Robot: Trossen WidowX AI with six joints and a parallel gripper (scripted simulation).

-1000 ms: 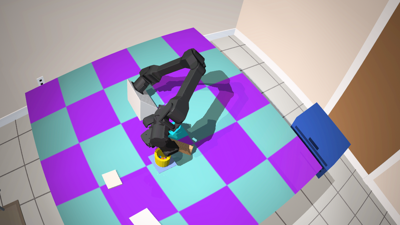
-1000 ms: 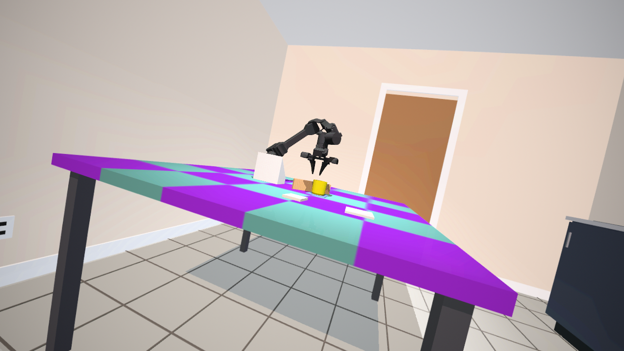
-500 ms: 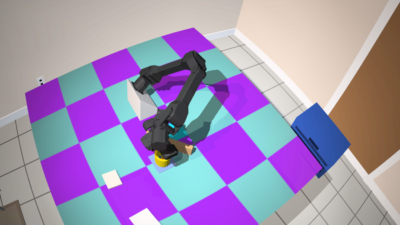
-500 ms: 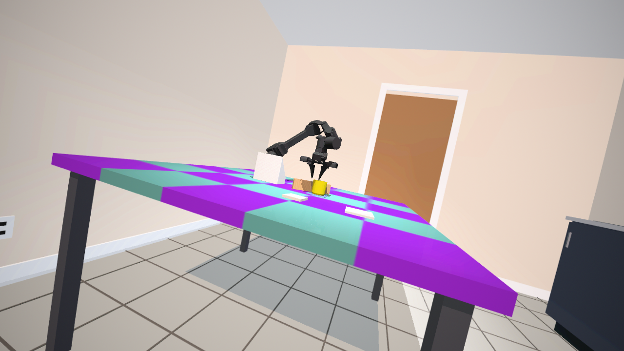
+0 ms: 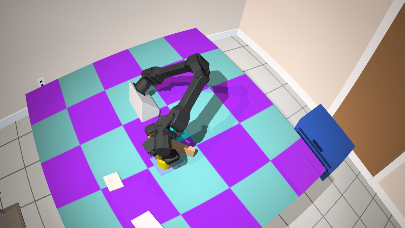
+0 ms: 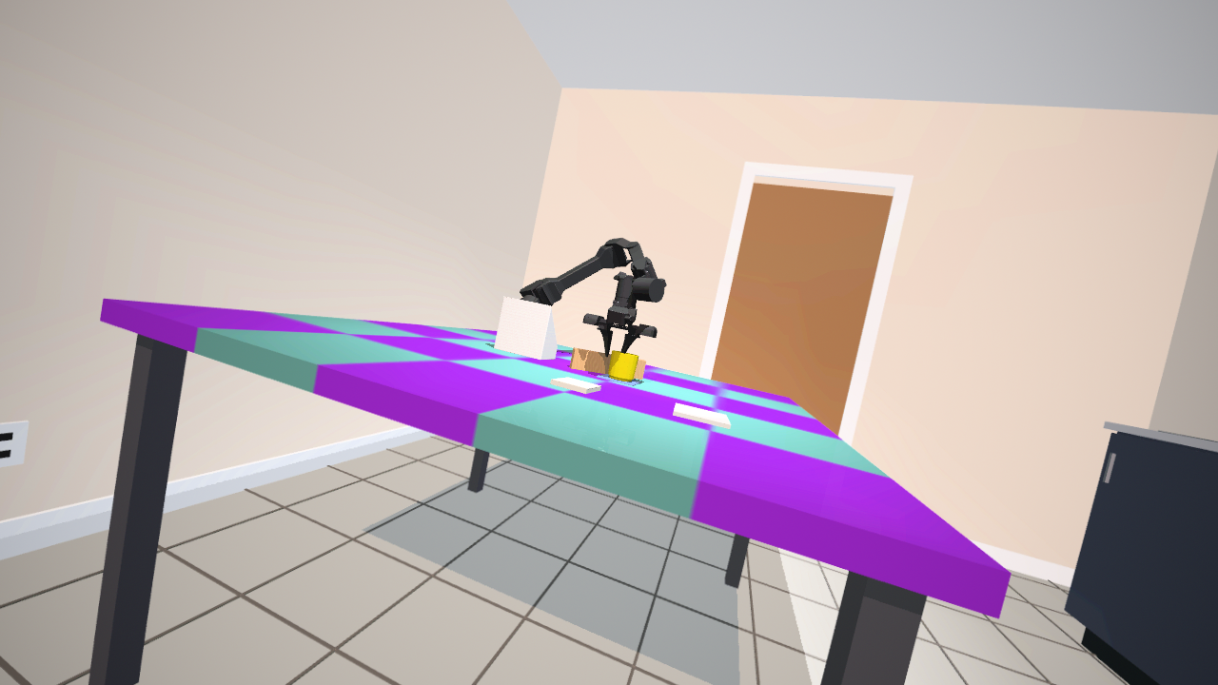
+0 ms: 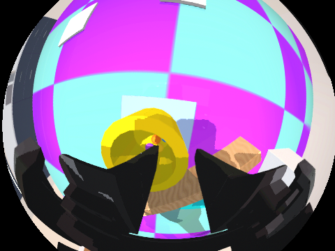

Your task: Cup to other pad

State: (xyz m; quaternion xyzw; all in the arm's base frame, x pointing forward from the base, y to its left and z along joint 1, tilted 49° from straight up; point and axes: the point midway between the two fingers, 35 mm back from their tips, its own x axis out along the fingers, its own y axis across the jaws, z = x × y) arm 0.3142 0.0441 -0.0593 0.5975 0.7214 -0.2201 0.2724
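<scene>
The yellow cup lies 2 cm below my gripper tip and 2 cm ahead of it. Also, from my gripper tip: pale blue pad (6 cm below, 2 cm ahead, 1 cm to the left); purple marble (4 cm below, 3 cm ahead, 2 cm to the left); red marble (4 cm below, 3 cm ahead, 1 cm to the right).
</scene>
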